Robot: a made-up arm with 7 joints. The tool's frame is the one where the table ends.
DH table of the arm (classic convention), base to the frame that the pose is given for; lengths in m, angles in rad. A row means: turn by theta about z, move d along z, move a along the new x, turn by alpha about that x. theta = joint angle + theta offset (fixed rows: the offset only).
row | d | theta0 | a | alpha
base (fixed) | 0.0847 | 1.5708 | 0 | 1.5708
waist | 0.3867 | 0 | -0.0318 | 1.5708
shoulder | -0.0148 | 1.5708 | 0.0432 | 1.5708
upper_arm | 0 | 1.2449 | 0.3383 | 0
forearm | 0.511 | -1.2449 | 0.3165 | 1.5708
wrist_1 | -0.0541 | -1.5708 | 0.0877 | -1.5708
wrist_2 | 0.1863 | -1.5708 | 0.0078 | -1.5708
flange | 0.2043 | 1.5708 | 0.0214 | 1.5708
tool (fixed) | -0.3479 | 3.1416 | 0 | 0
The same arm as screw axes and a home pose.
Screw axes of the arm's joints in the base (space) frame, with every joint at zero. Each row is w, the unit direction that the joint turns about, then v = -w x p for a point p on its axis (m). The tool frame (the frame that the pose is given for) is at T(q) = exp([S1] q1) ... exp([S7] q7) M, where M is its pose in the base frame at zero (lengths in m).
S1 = (1, 0, 0, 0, 0.0847, 0)
S2 = (0, 0, -1, 0.0318, 0.3867, 0)
S3 = (0, 1, 0, -0.0995, 0, 0.4299)
S4 = (0, 1, 0, 0.221, 0, 0.5382)
S5 = (0, 0, 1, 0.4792, -0.8547, 0)
S6 = (1, 0, 0, 0, -0.2751, -0.3915)
S7 = (0, -1, 0, -0.2673, 0, -1.041)
M: xyz 1.0196 0.1872 -0.6152 (m) rpy 0 0 0 (deg, as in URDF)

